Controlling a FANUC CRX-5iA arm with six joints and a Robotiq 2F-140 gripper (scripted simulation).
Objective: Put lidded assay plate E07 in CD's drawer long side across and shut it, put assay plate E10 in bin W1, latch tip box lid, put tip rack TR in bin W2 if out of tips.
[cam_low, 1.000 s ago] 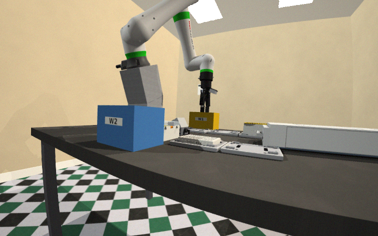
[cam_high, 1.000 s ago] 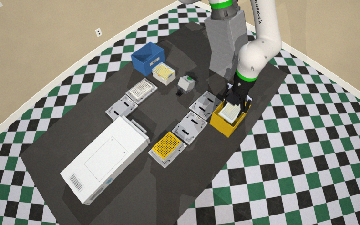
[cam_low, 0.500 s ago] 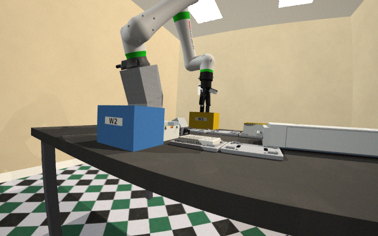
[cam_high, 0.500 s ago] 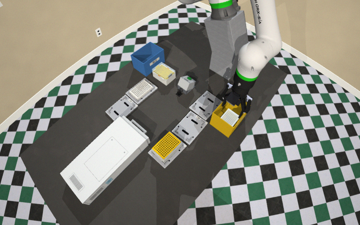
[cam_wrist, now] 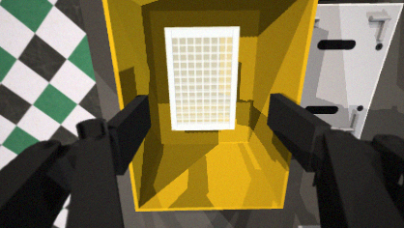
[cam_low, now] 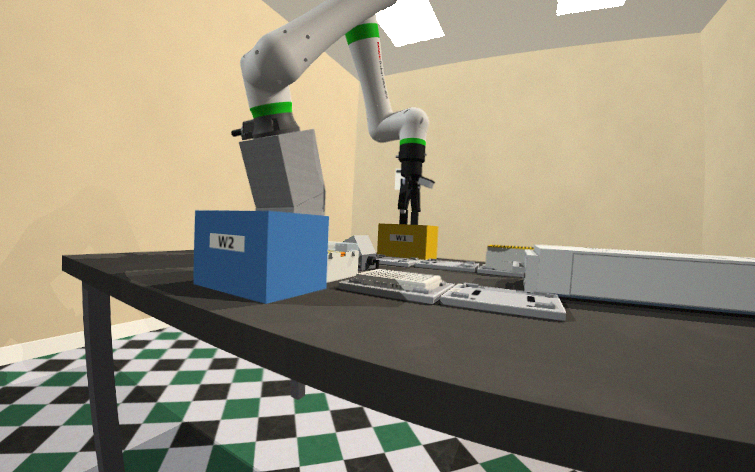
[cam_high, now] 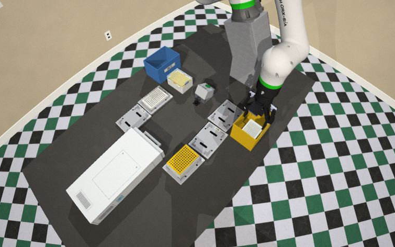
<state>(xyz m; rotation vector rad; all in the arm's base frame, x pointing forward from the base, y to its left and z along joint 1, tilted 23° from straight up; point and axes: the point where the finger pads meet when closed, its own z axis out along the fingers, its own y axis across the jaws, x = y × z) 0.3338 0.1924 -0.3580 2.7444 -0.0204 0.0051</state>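
My gripper is now 340 mm short of the yellow tip rack TR, 140 mm to the left of it and 70 mm above it. The rest, counted from my hand: yellow bin W1: 90 mm below; then DONE key box: 320 mm to the right, 70 mm below, 30 mm behind; then nest N3: 180 mm ahead, 130 mm to the right, 120 mm below.
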